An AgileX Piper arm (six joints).
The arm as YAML. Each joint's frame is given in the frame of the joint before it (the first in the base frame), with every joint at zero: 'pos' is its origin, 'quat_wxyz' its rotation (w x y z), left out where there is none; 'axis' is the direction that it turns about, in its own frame. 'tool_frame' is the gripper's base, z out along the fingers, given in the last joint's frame.
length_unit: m
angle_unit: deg
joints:
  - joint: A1
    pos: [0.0, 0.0, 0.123]
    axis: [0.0, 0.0, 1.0]
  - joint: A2
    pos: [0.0, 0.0, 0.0]
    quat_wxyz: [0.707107, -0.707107, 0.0, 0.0]
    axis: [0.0, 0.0, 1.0]
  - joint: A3
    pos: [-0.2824, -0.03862, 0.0]
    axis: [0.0, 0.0, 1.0]
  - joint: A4
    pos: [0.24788, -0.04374, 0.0]
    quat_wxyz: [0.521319, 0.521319, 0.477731, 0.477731]
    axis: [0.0, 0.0, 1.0]
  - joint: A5
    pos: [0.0, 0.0, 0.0]
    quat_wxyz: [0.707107, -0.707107, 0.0, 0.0]
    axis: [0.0, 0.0, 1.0]
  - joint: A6
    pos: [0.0, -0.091, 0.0]
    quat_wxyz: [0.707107, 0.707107, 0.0, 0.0]
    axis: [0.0, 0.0, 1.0]
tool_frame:
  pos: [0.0, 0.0, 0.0]
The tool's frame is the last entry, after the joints.
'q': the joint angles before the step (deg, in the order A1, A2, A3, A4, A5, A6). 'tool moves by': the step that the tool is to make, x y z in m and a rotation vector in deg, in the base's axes. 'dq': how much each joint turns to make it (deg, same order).
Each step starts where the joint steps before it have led.
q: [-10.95 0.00 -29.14 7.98 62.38 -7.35]
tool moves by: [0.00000 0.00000 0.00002 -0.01 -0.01 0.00]
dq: [0.00 0.00 0.00 0.00 -0.01 -0.01]
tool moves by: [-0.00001 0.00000 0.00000 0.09 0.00 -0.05]
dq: [0.00 0.00 0.00 0.00 0.01 0.10]
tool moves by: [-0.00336 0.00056 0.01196 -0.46 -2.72 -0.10]
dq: [0.00 0.29 -2.26 0.00 -0.80 0.01]
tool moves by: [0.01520 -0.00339 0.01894 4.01 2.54 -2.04]
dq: [0.01 7.25 -3.60 -0.25 -0.89 4.05]
